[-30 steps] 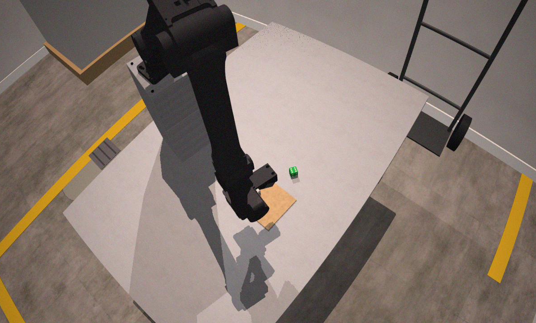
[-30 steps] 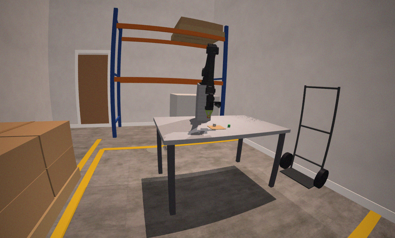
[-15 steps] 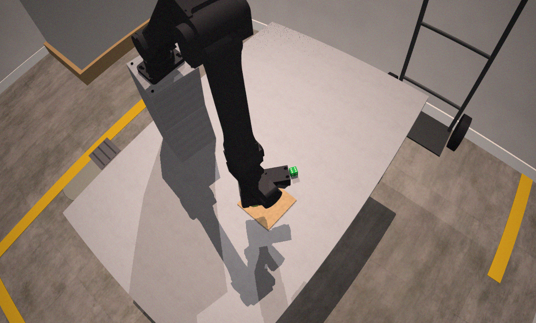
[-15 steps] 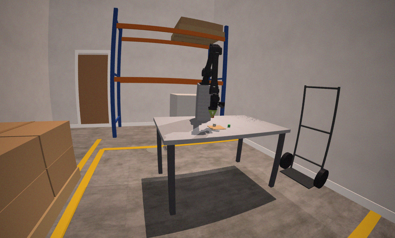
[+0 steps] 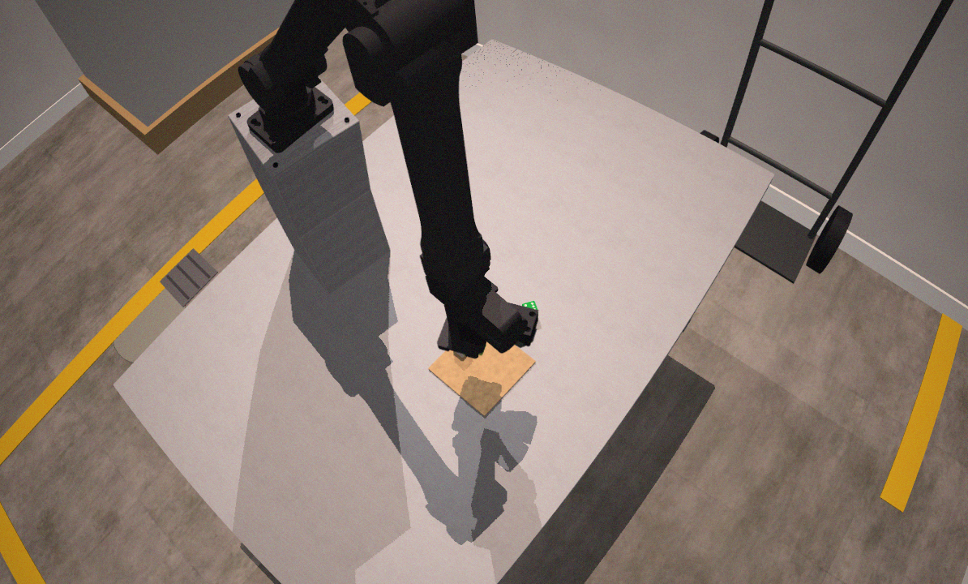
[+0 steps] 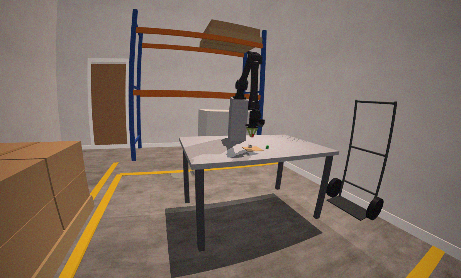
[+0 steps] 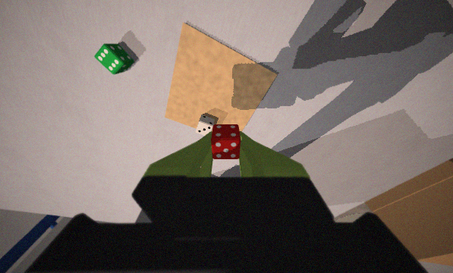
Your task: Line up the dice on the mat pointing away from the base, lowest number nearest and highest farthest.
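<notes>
Right now my hand is 20 mm to the right of the tan mat and 110 mm above it. From my hand the other things lie so: red die (right at my hand); then green die (160 mm to the left, 100 mm below); then white die (50 mm behind, 20 mm to the left, 100 mm below).
</notes>
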